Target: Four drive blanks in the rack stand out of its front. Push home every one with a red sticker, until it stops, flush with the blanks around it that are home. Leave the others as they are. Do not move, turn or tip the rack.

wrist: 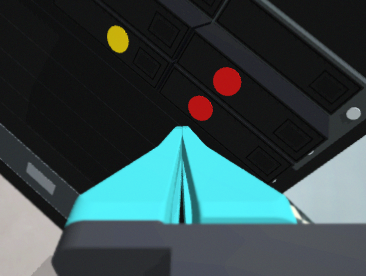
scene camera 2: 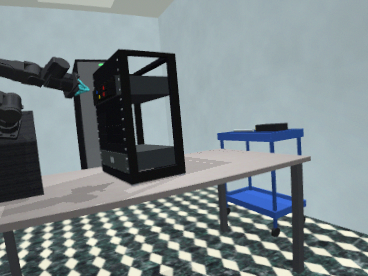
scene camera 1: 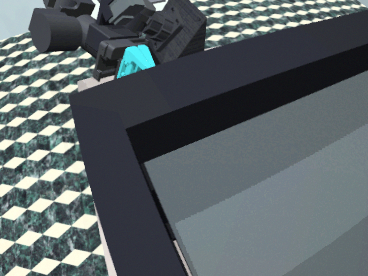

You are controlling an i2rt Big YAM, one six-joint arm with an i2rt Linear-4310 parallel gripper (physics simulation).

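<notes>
The black rack (scene camera 1: pixel 225 62) (scene camera 2: pixel 176 115) stands upright on the table. In the wrist view, an upper blank with a red sticker (wrist: pixel 227 81) shows a lighter top face and stands out of the front. A second red-stickered blank (wrist: pixel 200 108) lies directly below; how far it stands out is unclear. A blank with a yellow sticker (wrist: pixel 117 39) is to their left. Scene camera 2 shows a small blue sticker (scene camera 2: pixel 97 92) near them. My gripper (scene camera 2: pixel 89 89) (wrist: pixel 181 137) is shut and empty, its cyan tips in front of the rack, appearing just below the lower red sticker. Contact is not visible.
The table (scene camera 2: pixel 210 162) carries the rack and a dark block (scene camera 2: pixel 20 165) below the arm. A blue cart (scene camera 2: pixel 260 135) with a black box stands to the right. A grey cabinet (scene camera 2: pixel 90 130) stands behind the rack. The rack's top frame hides the fingertips in scene camera 1.
</notes>
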